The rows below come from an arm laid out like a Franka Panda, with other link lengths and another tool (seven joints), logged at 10 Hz.
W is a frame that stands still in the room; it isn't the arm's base.
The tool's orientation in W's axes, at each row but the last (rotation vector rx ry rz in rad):
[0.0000 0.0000 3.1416]
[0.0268 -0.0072 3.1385]
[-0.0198 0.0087 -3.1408]
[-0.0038 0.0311 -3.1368]
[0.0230 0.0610 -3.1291]
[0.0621 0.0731 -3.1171]
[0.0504 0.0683 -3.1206]
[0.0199 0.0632 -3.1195]
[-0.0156 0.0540 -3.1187]
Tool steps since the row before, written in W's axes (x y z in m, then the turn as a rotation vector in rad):
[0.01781 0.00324 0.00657 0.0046 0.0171 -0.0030]
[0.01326 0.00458 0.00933 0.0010 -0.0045 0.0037]
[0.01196 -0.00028 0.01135 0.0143 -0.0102 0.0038]
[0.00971 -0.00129 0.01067 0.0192 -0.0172 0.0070]
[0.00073 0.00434 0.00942 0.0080 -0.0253 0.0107]
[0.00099 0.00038 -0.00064 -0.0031 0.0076 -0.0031]
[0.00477 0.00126 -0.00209 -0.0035 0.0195 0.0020]
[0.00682 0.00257 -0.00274 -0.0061 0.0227 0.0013]
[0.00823 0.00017 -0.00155 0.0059 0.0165 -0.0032]
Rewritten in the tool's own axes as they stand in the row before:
[-0.01781 -0.00324 0.00657 -0.0046 -0.0171 -0.0030]
[-0.01309 -0.00466 0.00953 -0.0009 0.0045 0.0037]
[-0.01182 0.00023 0.01150 -0.0142 0.0102 0.0040]
[-0.00968 0.00112 0.01072 -0.0191 0.0171 0.0074]
[-0.00092 -0.00469 0.00923 -0.0079 0.0250 0.0116]
[-0.00097 -0.00033 -0.00070 0.0031 -0.0075 -0.0033]
[-0.00472 -0.00107 -0.00229 0.0031 -0.0196 0.0012]
[-0.00684 -0.00231 -0.00293 0.0056 -0.0229 0.0005]
[-0.00825 0.00007 -0.00147 -0.0063 -0.0162 -0.0037]

